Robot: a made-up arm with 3 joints.
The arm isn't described. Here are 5 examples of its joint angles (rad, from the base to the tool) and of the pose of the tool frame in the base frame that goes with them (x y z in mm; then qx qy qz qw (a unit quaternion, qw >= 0)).
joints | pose
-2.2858 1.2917 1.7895 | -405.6 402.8 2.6 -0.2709 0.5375 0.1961 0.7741
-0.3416 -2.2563 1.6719 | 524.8 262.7 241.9 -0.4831 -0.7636 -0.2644 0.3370
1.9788 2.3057 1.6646 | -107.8 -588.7 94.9 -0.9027 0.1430 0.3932 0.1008
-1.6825 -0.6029 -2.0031 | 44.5 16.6 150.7 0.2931 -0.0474 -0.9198 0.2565
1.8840 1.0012 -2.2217 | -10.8 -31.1 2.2 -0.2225 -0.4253 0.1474 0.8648
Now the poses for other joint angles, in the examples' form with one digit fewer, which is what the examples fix.
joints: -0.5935 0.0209 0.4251
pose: 242 489 105 0.009 0.005 0.084 0.996
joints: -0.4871 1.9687 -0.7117
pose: 147 56 385 0.828 -0.093 0.312 0.457
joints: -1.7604 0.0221 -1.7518
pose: -38 -3 100 -0.011 0.000 -0.983 0.184
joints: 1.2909 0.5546 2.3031
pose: -13 -499 -25 -0.239 -0.133 0.937 0.216
